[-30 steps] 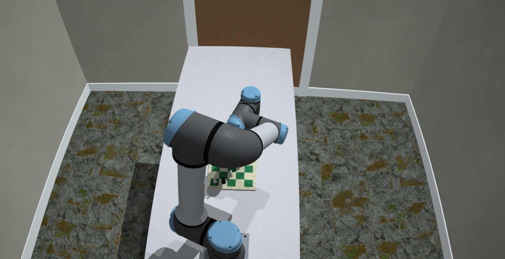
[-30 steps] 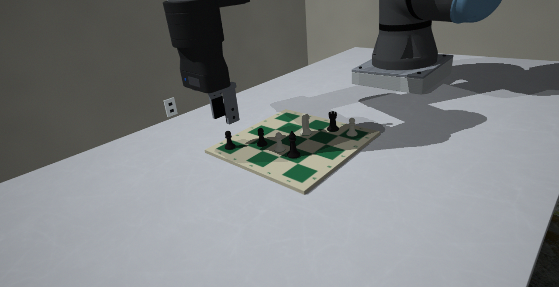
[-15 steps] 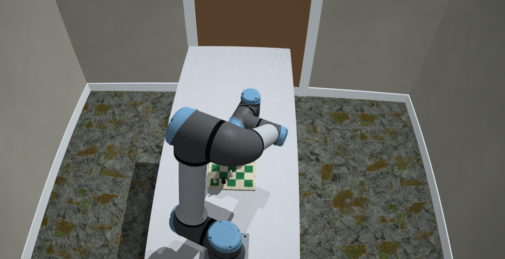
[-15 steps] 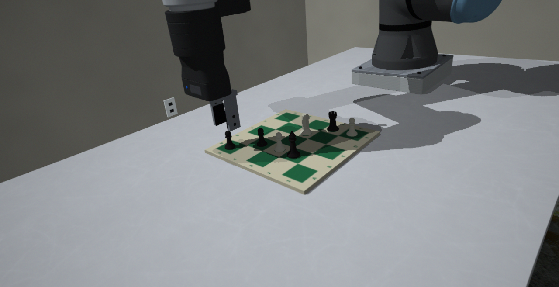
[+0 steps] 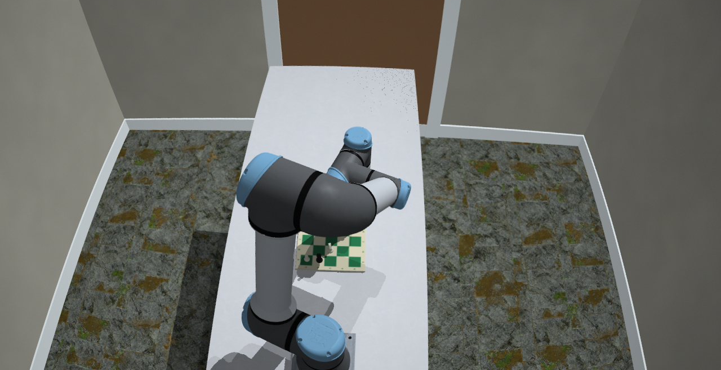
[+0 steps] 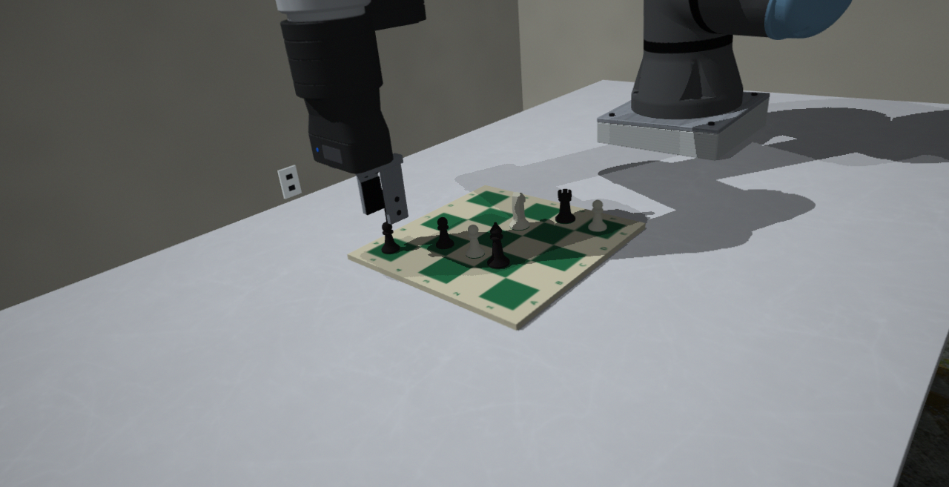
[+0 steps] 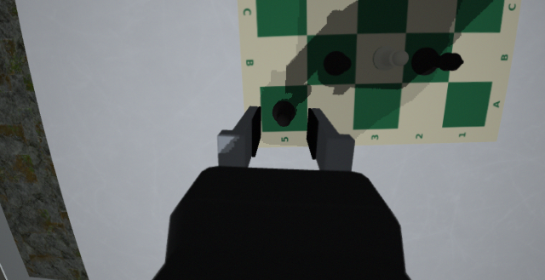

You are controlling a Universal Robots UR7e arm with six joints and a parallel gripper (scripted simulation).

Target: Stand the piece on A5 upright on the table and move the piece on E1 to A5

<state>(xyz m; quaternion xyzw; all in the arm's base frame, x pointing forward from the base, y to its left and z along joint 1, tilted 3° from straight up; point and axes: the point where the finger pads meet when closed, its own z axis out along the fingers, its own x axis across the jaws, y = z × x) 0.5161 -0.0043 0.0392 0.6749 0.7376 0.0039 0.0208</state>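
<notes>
Now: the chessboard 9 cm behind my hand, 6 cm to the left of it and 6 cm below it. Also, from my hand: white knight: 13 cm behind, 6 cm to the left, 4 cm below.
</notes>
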